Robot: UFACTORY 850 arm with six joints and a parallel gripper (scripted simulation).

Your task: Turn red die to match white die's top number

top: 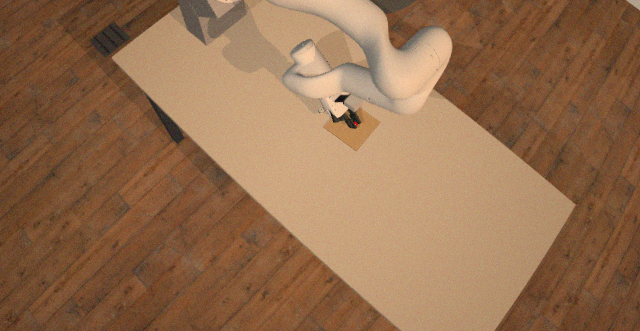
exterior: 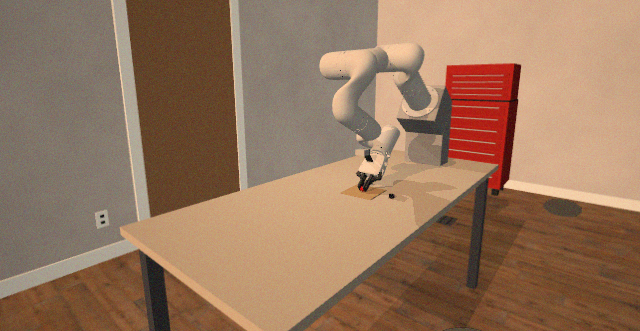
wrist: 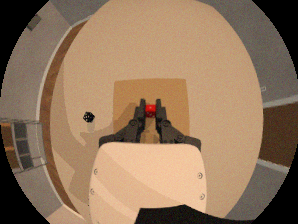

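My hand is 30 mm above the mat. From my hand the other things lie so: black die (120 mm to the left, 20 mm below, 20 mm ahead); white die (120 mm behind, 20 mm below, 10 mm to the right); red die (20 mm below, 10 mm ahead).
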